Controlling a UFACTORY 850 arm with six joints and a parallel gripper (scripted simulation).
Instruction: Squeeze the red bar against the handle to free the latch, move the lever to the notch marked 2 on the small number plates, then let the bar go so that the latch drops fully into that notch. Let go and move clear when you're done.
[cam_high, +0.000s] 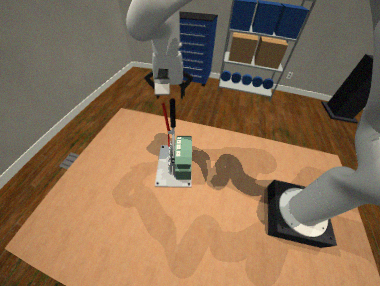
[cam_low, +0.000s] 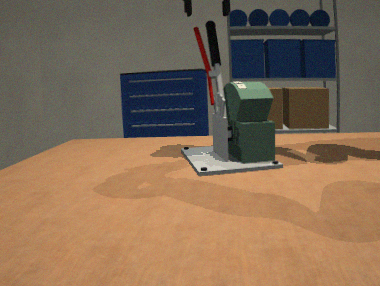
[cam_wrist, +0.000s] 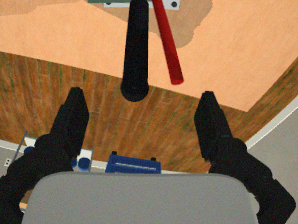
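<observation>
My gripper is now 10 mm short of the red bar, 50 mm to the right of it and 160 mm above it.
</observation>
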